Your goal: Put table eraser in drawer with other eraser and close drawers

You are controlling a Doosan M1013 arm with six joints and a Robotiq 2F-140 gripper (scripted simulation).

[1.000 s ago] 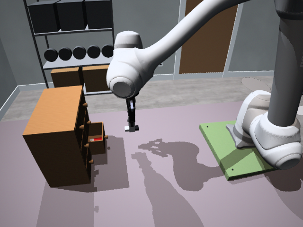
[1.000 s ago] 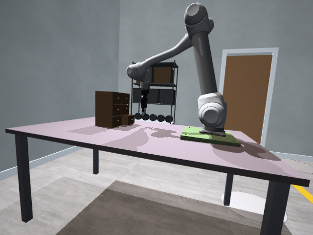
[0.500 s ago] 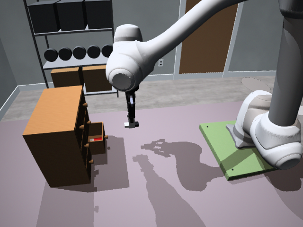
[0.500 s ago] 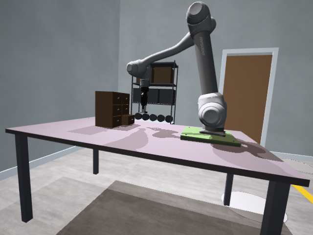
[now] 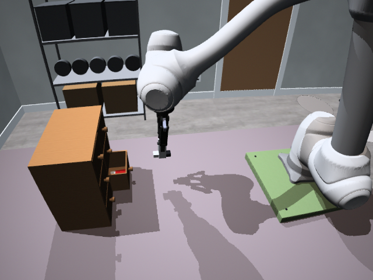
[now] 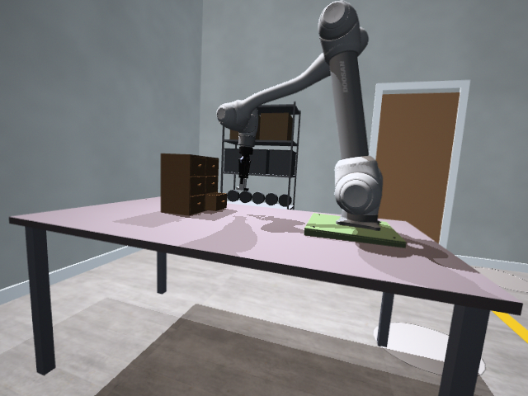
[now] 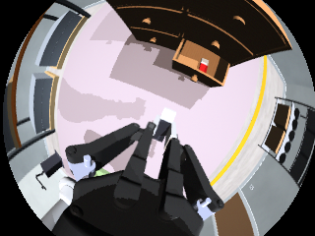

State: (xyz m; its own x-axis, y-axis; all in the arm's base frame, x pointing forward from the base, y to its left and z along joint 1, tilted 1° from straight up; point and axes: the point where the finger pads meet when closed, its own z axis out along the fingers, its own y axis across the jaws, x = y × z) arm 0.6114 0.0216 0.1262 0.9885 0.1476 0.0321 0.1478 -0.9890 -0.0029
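The black-and-white eraser lies 3 cm below my hand and 1 cm ahead of it. Also, from my hand: white eraser (19 cm ahead, 15 cm below, 2 cm to the right).
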